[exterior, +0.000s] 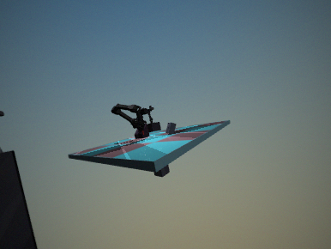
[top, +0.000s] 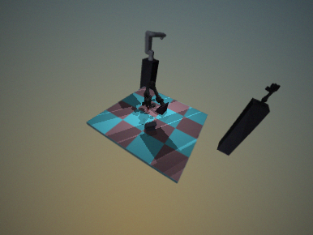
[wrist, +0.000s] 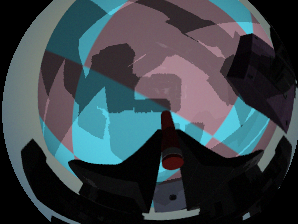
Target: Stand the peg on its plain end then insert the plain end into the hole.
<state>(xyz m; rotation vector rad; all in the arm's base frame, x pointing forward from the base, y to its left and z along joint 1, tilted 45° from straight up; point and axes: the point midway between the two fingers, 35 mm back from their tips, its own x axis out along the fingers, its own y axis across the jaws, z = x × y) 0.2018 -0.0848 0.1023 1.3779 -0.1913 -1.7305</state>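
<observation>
My gripper tip is 21 cm short of the sloped panel, 19 cm to the right of it and 3 cm above it. Round my gripper tip: red peg 2 cm above.
</observation>
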